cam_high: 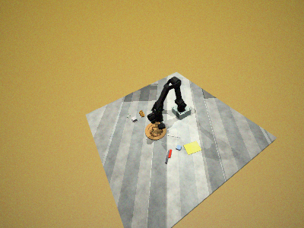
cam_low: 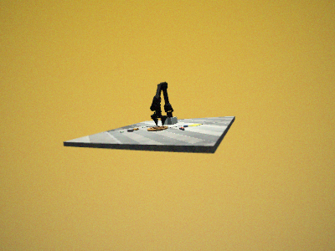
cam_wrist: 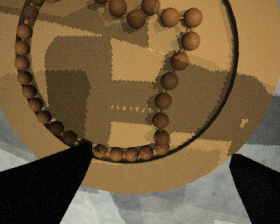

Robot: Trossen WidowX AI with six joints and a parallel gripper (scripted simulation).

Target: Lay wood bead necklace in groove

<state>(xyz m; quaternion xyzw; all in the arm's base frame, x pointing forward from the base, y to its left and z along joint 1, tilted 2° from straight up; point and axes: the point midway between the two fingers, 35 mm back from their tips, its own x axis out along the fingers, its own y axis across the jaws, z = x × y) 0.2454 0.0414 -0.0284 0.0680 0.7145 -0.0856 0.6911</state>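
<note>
Now: gripper tip 60 mm short of the round bead board, 20 mm to the right of it and 10 mm above it. Also, from my gripper tip: thin grey stick: 60 mm behind, 150 mm to the left, 20 mm below; small blue block: 40 mm behind, 270 mm to the left, 10 mm below; grey piece: 200 mm ahead, 210 mm to the right, 10 mm below.
</note>
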